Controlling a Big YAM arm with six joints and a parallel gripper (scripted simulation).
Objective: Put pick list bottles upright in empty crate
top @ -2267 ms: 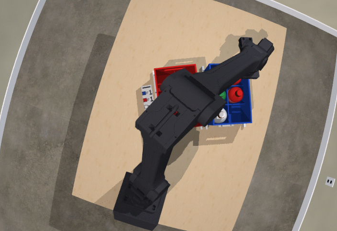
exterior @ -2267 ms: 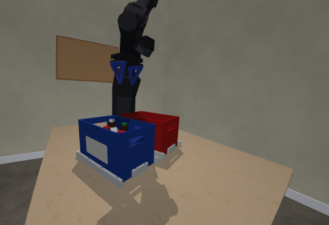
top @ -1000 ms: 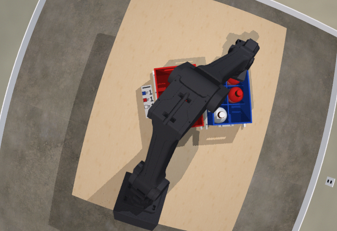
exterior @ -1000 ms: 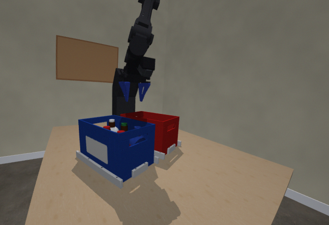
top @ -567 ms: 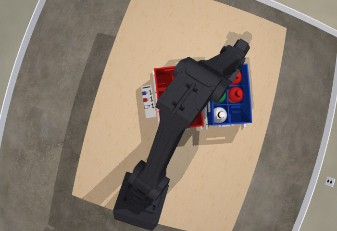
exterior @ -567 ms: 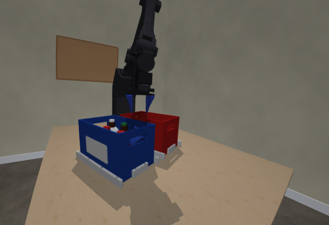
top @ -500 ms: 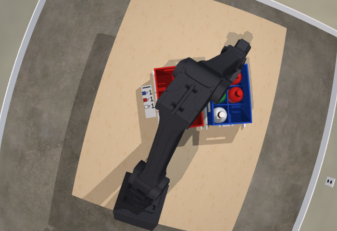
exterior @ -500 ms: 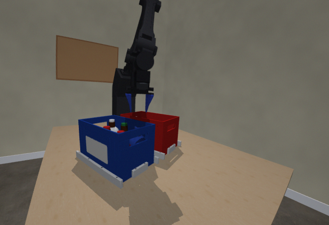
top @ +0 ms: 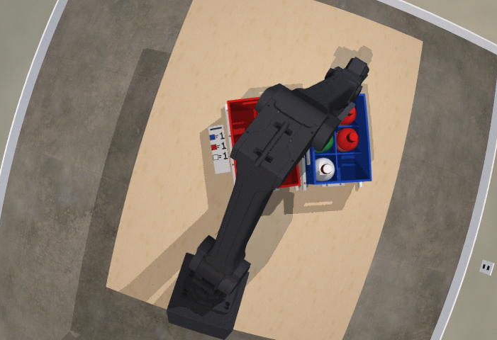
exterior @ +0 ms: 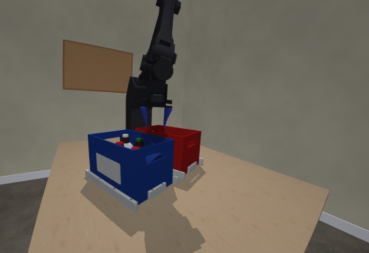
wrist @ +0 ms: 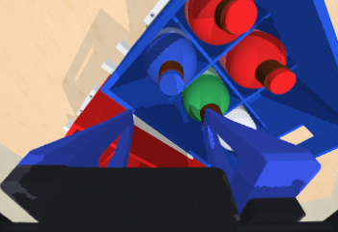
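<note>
Right now my hand is 140 mm above the blue-label bottle. Also, from my hand: green-label bottle: 80 mm behind, 30 mm to the right, 140 mm below; then white-label bottle: 170 mm behind, 60 mm to the right, 140 mm below; then blue crate: 60 mm behind, 70 mm to the right, 140 mm below.
</note>
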